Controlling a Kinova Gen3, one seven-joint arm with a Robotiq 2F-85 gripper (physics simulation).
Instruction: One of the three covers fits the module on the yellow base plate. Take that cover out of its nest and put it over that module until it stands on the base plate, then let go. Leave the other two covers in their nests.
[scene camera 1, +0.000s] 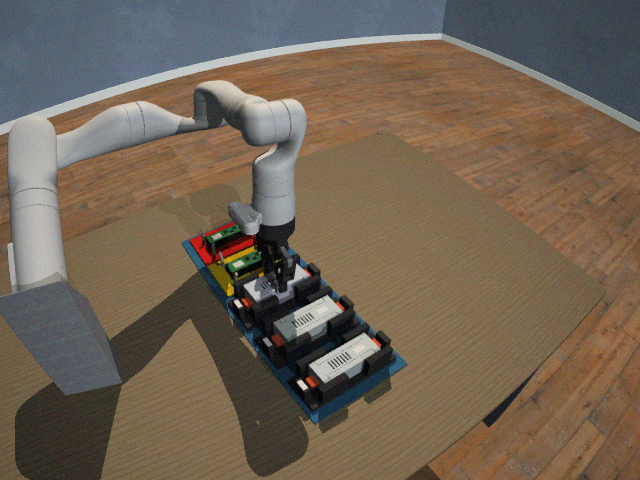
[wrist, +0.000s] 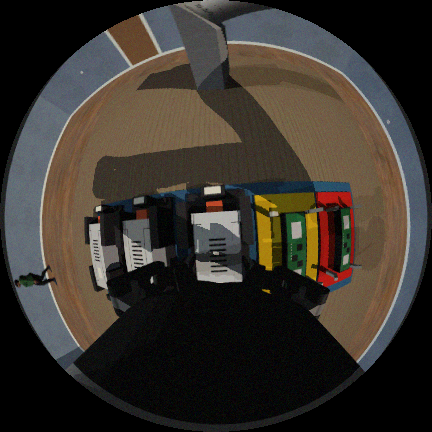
Observation:
I see my gripper (scene camera 1: 275, 283), a yellow base plate (wrist: 268, 228) and a red base plate (scene camera 1: 206, 254).
My gripper also shows in the wrist view (wrist: 218, 262). The red base plate also shows in the wrist view (wrist: 323, 199).

